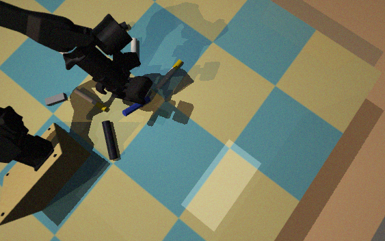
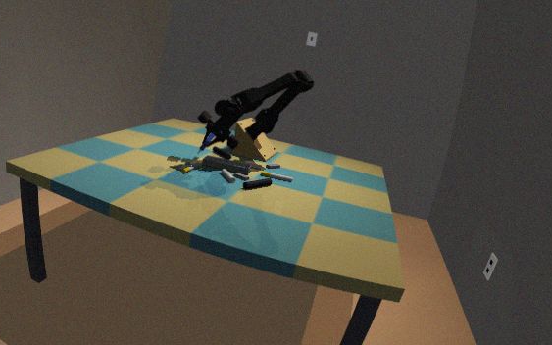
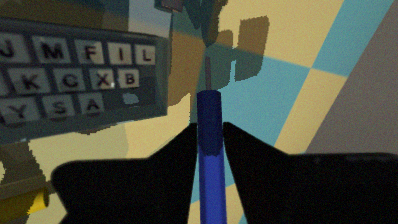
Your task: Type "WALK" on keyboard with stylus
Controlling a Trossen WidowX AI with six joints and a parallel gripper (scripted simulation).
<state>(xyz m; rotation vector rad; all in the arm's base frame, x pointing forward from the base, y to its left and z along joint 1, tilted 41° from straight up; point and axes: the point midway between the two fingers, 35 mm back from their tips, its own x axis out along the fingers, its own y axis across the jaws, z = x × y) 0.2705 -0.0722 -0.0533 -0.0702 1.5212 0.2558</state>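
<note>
Now: the stylus 10 mm ahead of my gripper tip and 10 mm below it. The rest, counted from my gripper tip: small grey block: 150 mm behind, 260 mm to the left, 60 mm below; white cylinder: 120 mm ahead, 150 mm to the left, 60 mm below.
</note>
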